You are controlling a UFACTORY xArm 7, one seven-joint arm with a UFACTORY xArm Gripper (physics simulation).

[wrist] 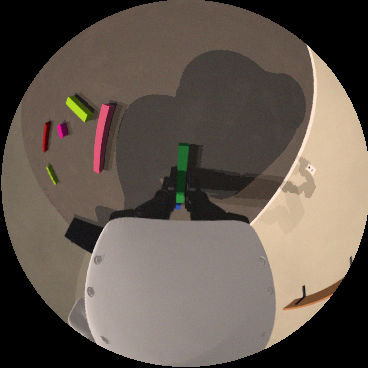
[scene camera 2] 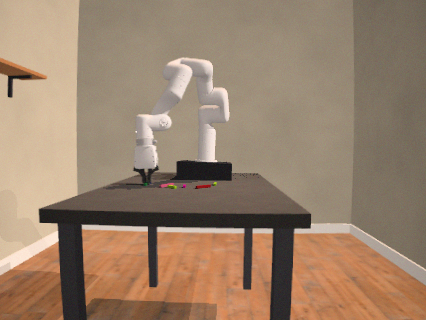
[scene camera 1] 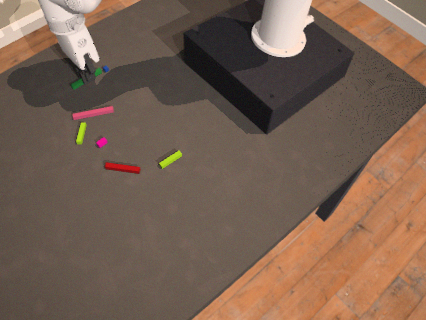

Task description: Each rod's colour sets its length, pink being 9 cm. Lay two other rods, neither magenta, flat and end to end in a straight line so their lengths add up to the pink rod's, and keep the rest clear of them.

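Frame: origin at the arm's base, x left, y back, z up, level; centimetres.
Seen in the pictures: gripper, fingertip midpoint: (wrist: pixel 180 176) (scene camera 2: pixel 146 184) (scene camera 1: pixel 88 79); arm's base, link origin: (scene camera 2: pixel 206 161) (scene camera 1: pixel 278 38).
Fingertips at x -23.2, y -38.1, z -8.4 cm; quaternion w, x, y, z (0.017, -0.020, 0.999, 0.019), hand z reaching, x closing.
Pixels of each thing's top centre, then the offset from my fingertips to it. Level surfaces: height alone.
- green rod, top centre: (wrist: pixel 180 179) (scene camera 1: pixel 86 77) dx +0.0, dy -0.4, dz +1.0 cm
- small blue rod, top centre: (wrist: pixel 176 206) (scene camera 1: pixel 105 67) dx +0.1, dy +4.9, dz +0.8 cm
- pink rod, top centre: (wrist: pixel 97 143) (scene camera 1: pixel 92 111) (scene camera 2: pixel 166 184) dx +10.0, dy -4.2, dz +0.8 cm
- magenta rod, top centre: (wrist: pixel 59 131) (scene camera 1: pixel 101 141) (scene camera 2: pixel 184 185) dx +18.0, dy -6.8, dz +0.8 cm
- red rod, top centre: (scene camera 1: pixel 122 166) (wrist: pixel 43 138) (scene camera 2: pixel 203 185) dx +26.0, dy -6.7, dz +0.8 cm
- table, surface height: dz -0.1 cm
My gripper (scene camera 1: pixel 87 76) (scene camera 2: pixel 146 182) (wrist: pixel 180 176) is shut on the middle of the green rod (scene camera 1: pixel 77 84) (wrist: pixel 183 157), which is level, at or very near the table top. The small blue rod (scene camera 1: pixel 106 69) (wrist: pixel 178 206) is at the green rod's base-side end, roughly in line with it; whether they touch is too small to tell. The pink rod (scene camera 1: pixel 93 113) (scene camera 2: pixel 166 185) (wrist: pixel 102 138) lies flat, apart from both. The magenta rod (scene camera 1: pixel 102 142) (scene camera 2: pixel 184 186) (wrist: pixel 62 130), a short piece, lies farther off.
One lime rod (scene camera 1: pixel 81 133) (wrist: pixel 79 109) lies near the pink rod. Another lime rod (scene camera 1: pixel 170 159) (wrist: pixel 51 174) and the red rod (scene camera 1: pixel 122 168) (scene camera 2: pixel 203 186) (wrist: pixel 46 136) lie farther away. The black base block (scene camera 1: pixel 230 65) (scene camera 2: pixel 204 170) stands on the table (scene camera 1: pixel 150 240) (scene camera 2: pixel 175 205).
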